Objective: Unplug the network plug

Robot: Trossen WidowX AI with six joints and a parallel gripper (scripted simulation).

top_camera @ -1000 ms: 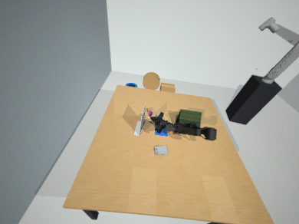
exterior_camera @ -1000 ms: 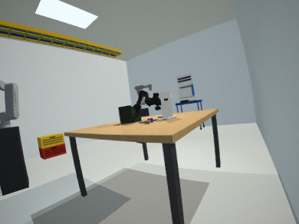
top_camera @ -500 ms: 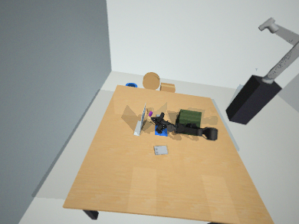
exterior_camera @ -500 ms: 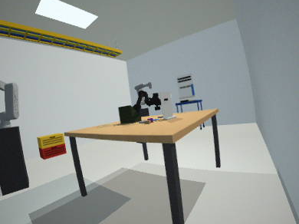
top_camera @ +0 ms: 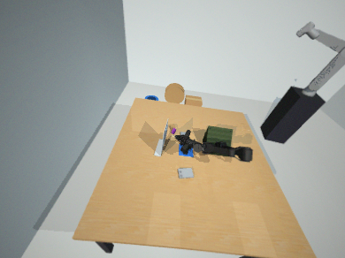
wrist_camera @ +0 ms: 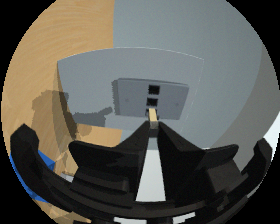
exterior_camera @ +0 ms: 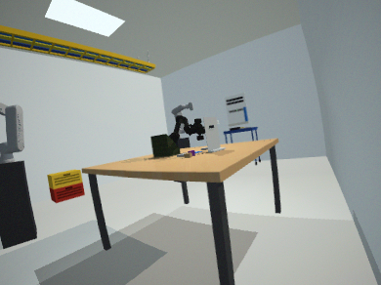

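My gripper tip is 190 mm above the marked blue square, 120 mm past it and 50 mm to the left of it. Also, from my gripper tip: upright grey panel (90 mm ahead, 70 mm below, 10 mm to the right).
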